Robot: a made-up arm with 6 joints. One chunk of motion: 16 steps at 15 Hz.
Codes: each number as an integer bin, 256 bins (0 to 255) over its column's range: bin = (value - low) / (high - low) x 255, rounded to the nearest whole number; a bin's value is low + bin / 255 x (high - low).
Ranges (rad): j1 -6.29..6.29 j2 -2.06..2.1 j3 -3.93..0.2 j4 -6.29..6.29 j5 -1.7..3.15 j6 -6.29..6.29
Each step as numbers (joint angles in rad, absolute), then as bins.
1 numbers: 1.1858 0.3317 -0.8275 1.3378 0.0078 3.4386
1 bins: 152 147 192 155 90 197
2 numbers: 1.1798 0.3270 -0.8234 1.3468 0.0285 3.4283
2 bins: 151 146 192 155 91 197
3 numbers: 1.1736 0.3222 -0.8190 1.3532 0.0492 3.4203
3 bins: 151 146 192 155 92 197
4 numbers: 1.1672 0.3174 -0.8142 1.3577 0.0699 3.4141
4 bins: 151 146 192 155 93 197
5 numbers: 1.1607 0.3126 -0.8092 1.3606 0.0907 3.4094
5 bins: 151 145 193 155 94 197
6 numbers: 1.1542 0.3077 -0.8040 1.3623 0.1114 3.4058
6 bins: 151 145 193 155 95 197
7 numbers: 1.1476 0.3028 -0.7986 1.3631 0.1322 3.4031
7 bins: 151 145 193 155 96 196
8 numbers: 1.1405 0.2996 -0.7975 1.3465 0.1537 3.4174
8 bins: 151 145 193 155 97 197
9 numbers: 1.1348 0.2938 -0.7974 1.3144 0.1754 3.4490
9 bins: 151 144 193 154 99 197
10 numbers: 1.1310 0.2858 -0.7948 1.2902 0.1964 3.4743
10 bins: 150 144 194 154 100 198
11 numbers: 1.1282 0.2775 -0.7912 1.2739 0.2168 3.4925
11 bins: 150 143 194 153 101 198
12 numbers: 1.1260 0.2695 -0.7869 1.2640 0.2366 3.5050
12 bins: 150 143 194 153 102 199
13 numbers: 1.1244 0.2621 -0.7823 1.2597 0.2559 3.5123
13 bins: 150 142 194 153 103 199
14 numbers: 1.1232 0.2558 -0.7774 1.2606 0.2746 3.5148
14 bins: 150 142 195 153 104 199
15 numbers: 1.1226 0.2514 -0.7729 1.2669 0.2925 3.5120
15 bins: 150 142 195 153 105 199
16 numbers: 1.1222 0.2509 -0.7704 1.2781 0.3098 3.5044
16 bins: 150 142 195 153 106 199
